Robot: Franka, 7 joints.
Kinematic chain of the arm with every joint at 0, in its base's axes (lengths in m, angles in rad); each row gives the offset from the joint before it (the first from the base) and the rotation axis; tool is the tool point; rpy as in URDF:
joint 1: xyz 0 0 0.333 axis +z
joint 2: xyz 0 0 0 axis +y
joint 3: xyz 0 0 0.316 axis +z
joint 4: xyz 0.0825 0 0 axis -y
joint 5: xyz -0.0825 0 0.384 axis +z
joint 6: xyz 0 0 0 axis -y
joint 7: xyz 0.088 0 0 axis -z
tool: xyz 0 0 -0.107 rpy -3.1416 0 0
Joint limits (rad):
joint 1: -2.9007..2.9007
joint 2: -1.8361..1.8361
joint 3: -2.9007..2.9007
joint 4: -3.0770..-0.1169
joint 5: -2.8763..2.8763
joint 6: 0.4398..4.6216
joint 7: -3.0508..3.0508
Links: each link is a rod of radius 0.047 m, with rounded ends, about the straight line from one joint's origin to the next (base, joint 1, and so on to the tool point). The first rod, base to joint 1, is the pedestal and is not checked.
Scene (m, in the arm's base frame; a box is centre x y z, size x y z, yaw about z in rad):
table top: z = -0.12
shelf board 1: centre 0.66 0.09 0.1 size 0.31 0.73 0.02 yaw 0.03
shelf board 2: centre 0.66 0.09 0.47 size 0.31 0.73 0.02 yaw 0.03
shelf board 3: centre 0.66 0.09 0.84 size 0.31 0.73 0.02 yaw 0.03
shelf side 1: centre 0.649 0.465 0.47 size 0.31 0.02 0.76 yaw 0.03
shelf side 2: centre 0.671 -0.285 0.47 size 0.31 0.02 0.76 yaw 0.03
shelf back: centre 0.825 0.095 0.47 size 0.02 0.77 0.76 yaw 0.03
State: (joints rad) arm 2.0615 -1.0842 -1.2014 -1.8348 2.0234 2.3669 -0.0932
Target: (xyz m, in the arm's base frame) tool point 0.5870 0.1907 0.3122
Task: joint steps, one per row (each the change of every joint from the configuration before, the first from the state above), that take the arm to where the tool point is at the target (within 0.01 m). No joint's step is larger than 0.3 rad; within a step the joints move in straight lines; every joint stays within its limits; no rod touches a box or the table.
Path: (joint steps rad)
1: -0.1327 -0.1462 0.1607 -0.2732 -0.0122 -0.0122 0.0000
2: -0.1328 -0.1462 0.1608 -0.2733 -0.0122 -0.0121 0.0000
3: -0.0135 0.0139 -0.2102 -0.0989 0.0195 0.0815 0.0000
4: -0.0136 0.0139 -0.2101 -0.0989 0.0195 0.0814 0.0000
5: -0.0136 0.0139 -0.2101 -0.0990 0.0195 0.0815 0.0000
6: 0.1475 0.0218 -0.0612 0.2282 -0.0116 -0.0349 0.0000
7: 0.1476 0.0217 -0.0611 0.2282 -0.0116 -0.0350 0.0000
8: 0.1475 0.0218 -0.0612 0.2282 -0.0116 -0.0350 0.0000

